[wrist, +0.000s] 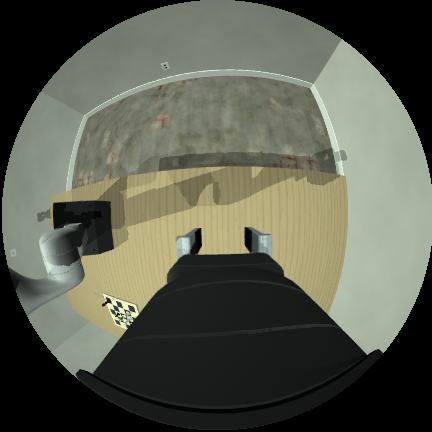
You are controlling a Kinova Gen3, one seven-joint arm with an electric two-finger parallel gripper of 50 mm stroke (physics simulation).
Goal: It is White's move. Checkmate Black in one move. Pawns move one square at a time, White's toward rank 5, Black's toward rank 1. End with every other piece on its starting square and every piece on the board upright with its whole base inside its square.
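Frame: origin at the arm's base, x right, y down, z ahead, level; millimetres.
Where they show: gripper, fingertip midpoint: [222, 236].
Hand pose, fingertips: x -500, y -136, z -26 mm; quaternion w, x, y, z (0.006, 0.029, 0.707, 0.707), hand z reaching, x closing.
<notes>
Each offset is from my fingertips to the top centre of the thing. Level surfaces: height alone.
The small chessboard @[dx +509, dy +287, dz +453 mm] [112, 311] lies on the table at the lower left of the wrist view, partly hidden behind the black gripper body. A dark piece @[dx +582, dy +224, dz +376 mm] [106, 302] stands near its upper left edge. Several small light and dark pieces @[dx +466, dy +254, dz +416 mm] [125, 316] cluster around the visible middle of the board; they are too small to tell apart, and their squares cannot be read. My gripper [222, 236] is open with nothing between its fingers. It hangs high above the wooden table, well to one side of the board.
The wooden table @[dy +294 mm] [300, 210] spans the view. The arm's black base block [100, 227] stands at its left, with the grey arm [62, 252] rising from it. Shadows of the arm cross the table. Beyond the far edge are the mottled floor [215, 115] and pale walls [380, 150].
</notes>
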